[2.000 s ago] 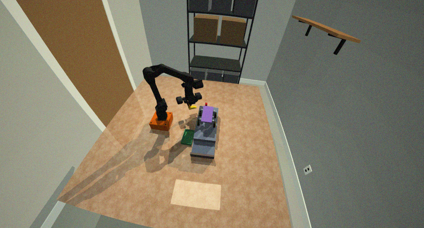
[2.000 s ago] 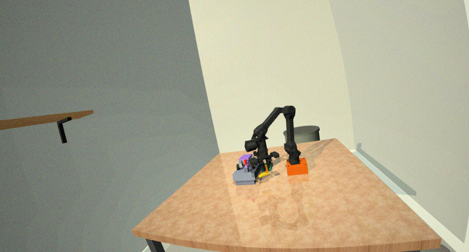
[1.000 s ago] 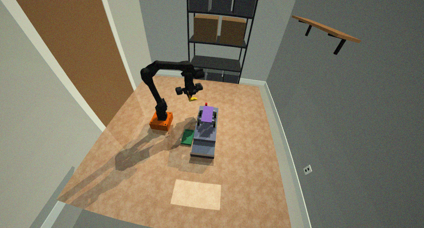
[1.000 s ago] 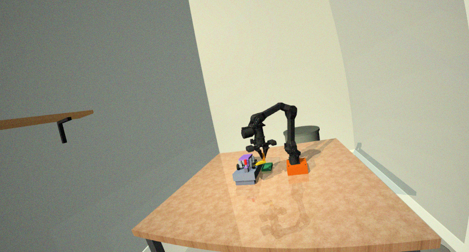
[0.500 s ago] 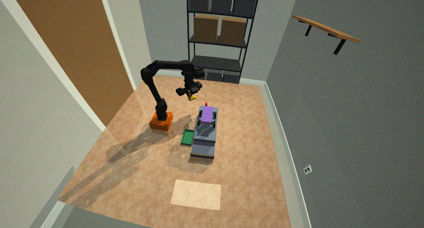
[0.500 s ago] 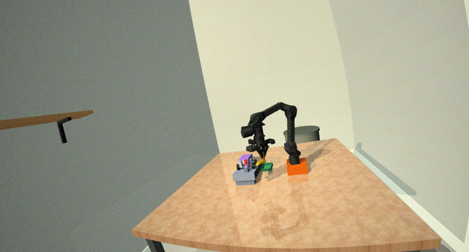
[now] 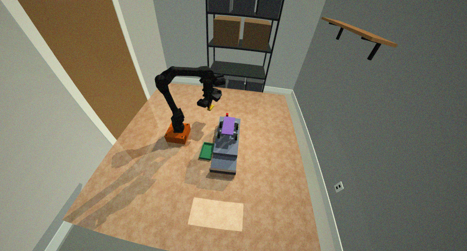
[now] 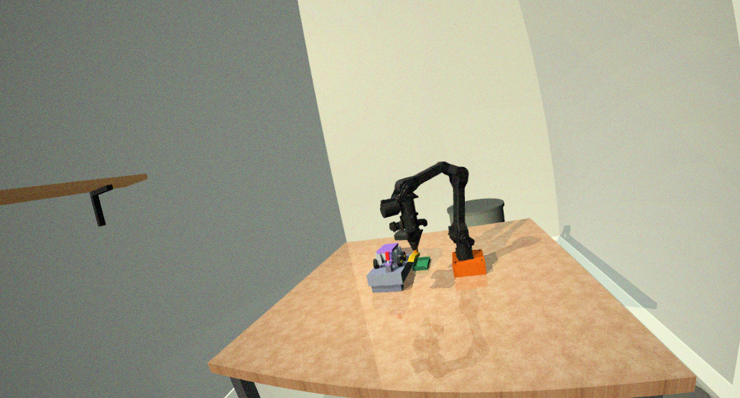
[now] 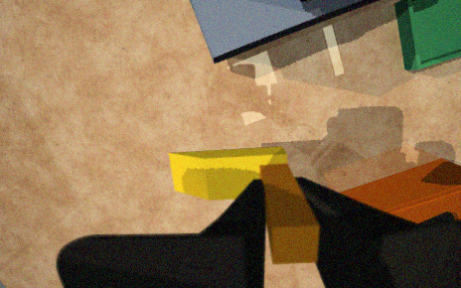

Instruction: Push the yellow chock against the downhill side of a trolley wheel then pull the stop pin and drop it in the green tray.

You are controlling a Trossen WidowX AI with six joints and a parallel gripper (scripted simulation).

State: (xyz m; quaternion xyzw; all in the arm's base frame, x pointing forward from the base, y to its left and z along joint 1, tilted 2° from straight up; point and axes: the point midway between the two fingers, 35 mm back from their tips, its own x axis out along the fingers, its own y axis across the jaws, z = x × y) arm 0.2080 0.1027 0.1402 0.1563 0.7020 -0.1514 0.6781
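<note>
Now: the red-headed stop pin 120 mm ahead of my gripper tip, 50 mm below it and 40 mm to the right of it. The rest, counted from my gripper tip: yellow chock (20 mm to the left, 10 mm below, 10 mm ahead); purple trolley (140 mm to the right, 130 mm ahead, 60 mm below); grey ramp (150 mm to the right, 130 mm below, 130 mm ahead).
</note>
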